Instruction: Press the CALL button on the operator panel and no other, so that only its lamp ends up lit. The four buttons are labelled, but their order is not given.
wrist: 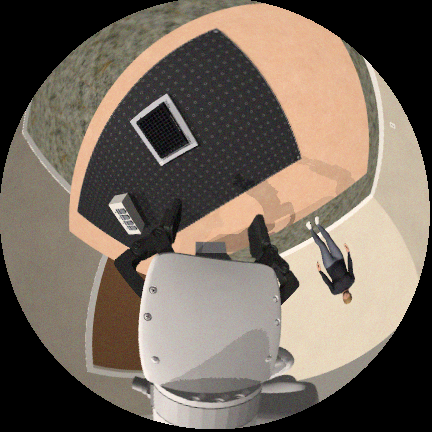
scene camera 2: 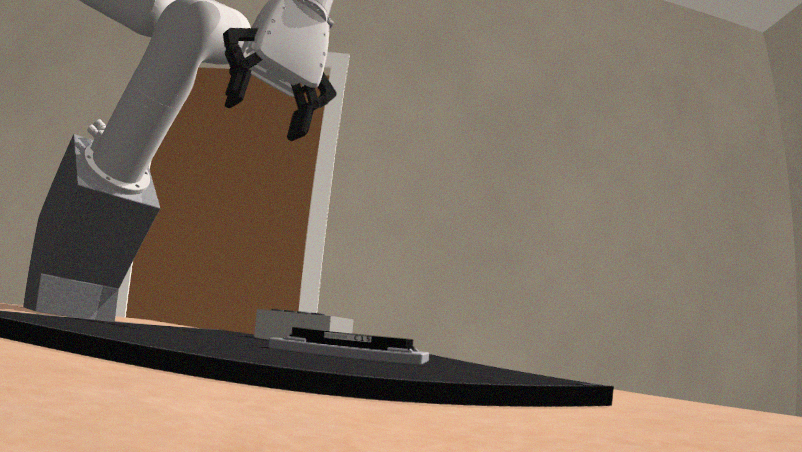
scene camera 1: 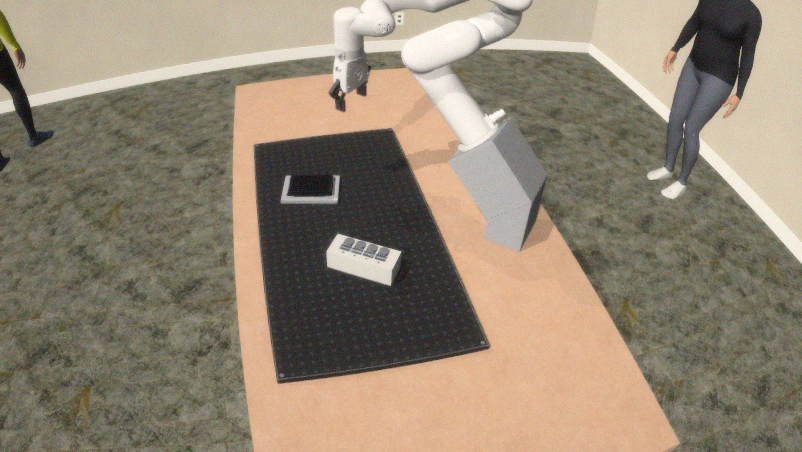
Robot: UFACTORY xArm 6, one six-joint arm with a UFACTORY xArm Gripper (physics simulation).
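Observation:
The operator panel is a white box on the dark mat, with four grey buttons in a row on its top. The labels are too small to read, so I cannot tell which button is CALL. No lit lamp can be made out. My gripper is open and empty. It hangs high, well apart from the panel, beyond the mat's far end in the first scene view. In the wrist view the panel is at the left, beside one finger.
A light tray with a black gridded block lies on the perforated mat. The arm's grey pedestal stands beside the mat. A person stands on the floor beyond the table.

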